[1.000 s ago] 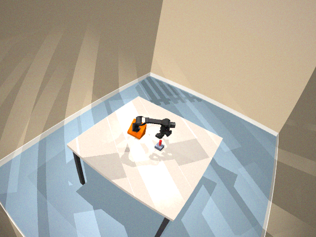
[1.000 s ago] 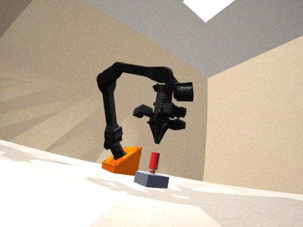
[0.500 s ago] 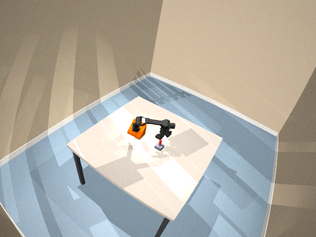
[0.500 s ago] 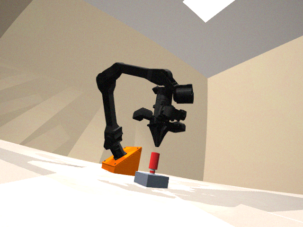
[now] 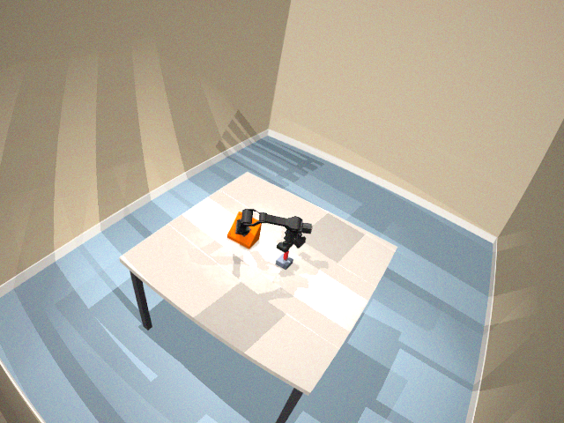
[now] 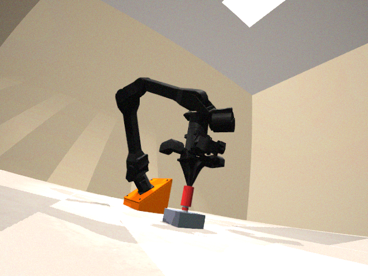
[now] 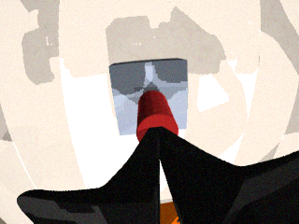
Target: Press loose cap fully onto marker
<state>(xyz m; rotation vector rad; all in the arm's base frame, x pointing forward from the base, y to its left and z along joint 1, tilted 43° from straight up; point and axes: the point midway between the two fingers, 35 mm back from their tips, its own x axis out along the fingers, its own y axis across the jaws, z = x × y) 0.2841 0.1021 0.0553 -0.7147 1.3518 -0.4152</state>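
Right now my gripper tip is 20 mm above the red cap. Also, from my gripper tip: grey holder block: 80 mm below.
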